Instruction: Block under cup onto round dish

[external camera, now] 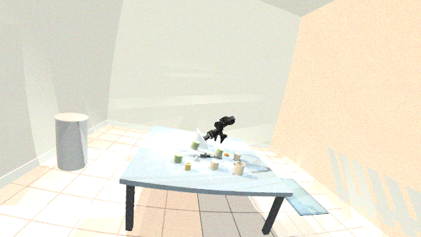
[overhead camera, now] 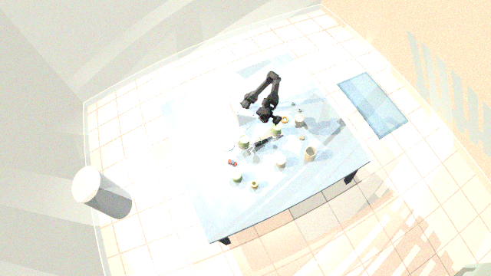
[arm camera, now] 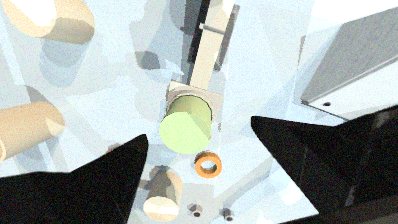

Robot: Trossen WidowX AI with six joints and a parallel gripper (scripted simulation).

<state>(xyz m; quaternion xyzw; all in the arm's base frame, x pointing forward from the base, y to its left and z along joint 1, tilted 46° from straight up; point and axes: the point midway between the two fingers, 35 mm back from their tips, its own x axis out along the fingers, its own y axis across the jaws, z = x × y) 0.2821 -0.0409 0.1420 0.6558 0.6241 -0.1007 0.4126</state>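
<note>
Now: the orange ring 15 cm to the left of my gripper tip, 14 cm below it and 6 cm behind it. The rest, counted from my gripper tip: red toy car 36 cm to the right, 14 cm below, 7 cm ahead; then balance beam 11 cm below, 10 cm to the right, 1 cm ahead; then round dish 32 cm to the right, 15 cm below, 8 cm behind.
</note>
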